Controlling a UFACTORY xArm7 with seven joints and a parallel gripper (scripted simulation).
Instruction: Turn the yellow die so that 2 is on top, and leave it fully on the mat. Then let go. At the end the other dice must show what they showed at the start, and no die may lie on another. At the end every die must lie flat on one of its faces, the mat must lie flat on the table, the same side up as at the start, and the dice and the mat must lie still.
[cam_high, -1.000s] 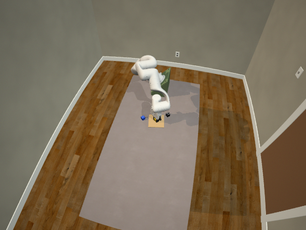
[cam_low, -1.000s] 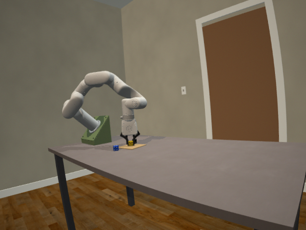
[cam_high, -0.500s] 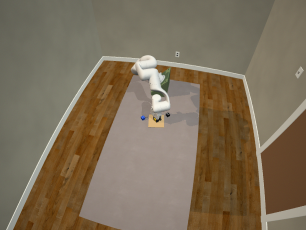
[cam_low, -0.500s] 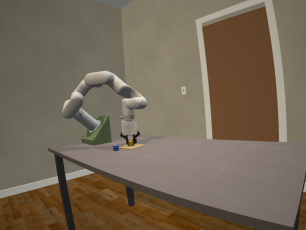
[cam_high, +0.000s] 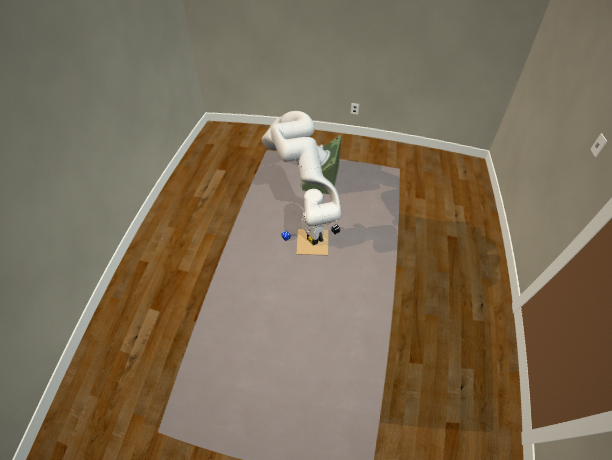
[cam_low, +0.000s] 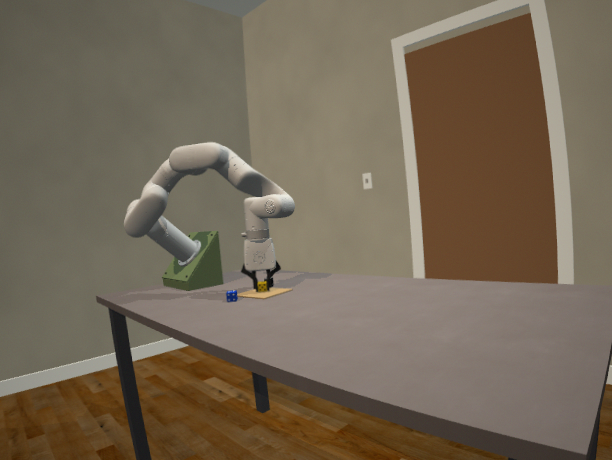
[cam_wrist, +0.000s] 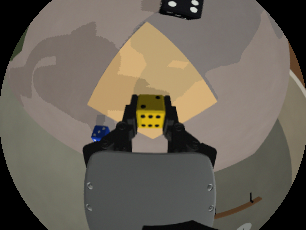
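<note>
Right now the yellow die is 1 cm below my hand. Also, from my hand: blue die (12 cm to the right, 1 cm below, 1 cm behind); black die (10 cm to the left, 8 cm behind, 1 cm below); tan mat (3 cm below).
</note>
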